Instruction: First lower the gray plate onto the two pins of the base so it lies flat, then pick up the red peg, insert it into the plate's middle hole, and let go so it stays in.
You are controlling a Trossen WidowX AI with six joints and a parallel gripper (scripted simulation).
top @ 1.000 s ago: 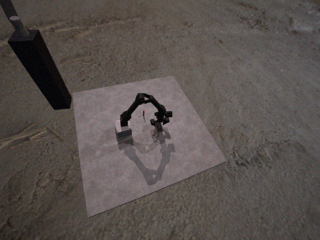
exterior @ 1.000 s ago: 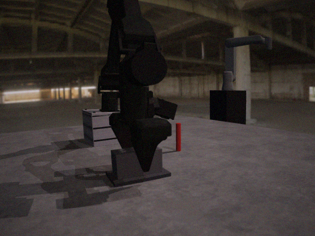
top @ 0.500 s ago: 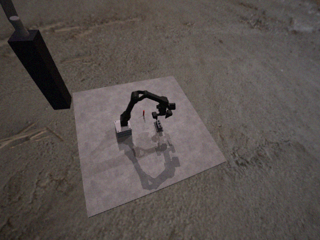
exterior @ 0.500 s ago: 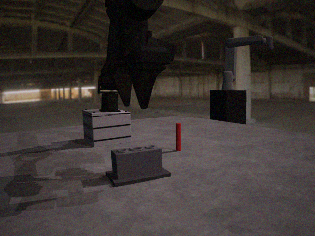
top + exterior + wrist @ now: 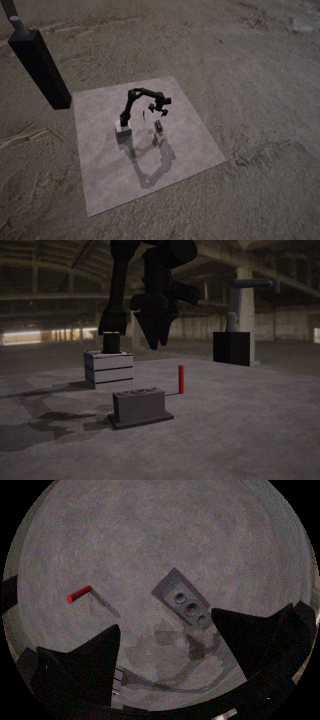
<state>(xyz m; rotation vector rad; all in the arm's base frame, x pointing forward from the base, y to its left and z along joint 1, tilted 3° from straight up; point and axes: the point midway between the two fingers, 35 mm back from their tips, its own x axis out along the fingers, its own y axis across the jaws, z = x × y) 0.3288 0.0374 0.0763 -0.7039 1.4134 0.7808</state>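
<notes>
Now: the red peg 11 cm behind my gripper tip, 11 cm to the left of it and 10 cm below it. Round my gripper tip: gray plate (2 cm ahead, 6 cm to the right, 10 cm below); dark base (2 cm ahead, 6 cm to the right, 13 cm below).
</notes>
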